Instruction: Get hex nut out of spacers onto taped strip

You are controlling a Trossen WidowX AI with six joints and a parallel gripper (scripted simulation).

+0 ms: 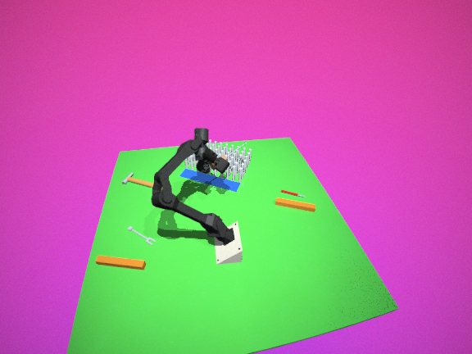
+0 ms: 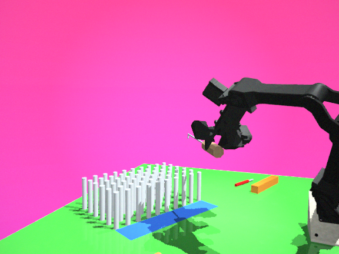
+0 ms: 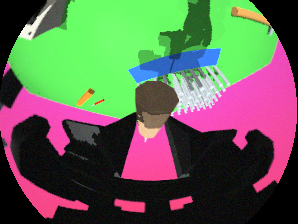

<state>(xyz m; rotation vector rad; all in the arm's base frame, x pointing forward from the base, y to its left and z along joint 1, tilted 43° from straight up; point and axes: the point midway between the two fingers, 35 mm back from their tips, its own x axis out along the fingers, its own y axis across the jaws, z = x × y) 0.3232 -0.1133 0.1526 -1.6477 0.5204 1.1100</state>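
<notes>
Now: gripper tip 22 cm above the blue taped strip, 11 cm short of it and 5 cm to the right of it. From my gripper tip the other things lie so: hook tool (8 cm to the right, 6 cm ahead, 1 cm above); then hex nut (28 cm ahead, 22 cm below, 1 cm to the left); then red screwdriver (45 cm to the right, 21 cm below, 8 cm behind).
</notes>
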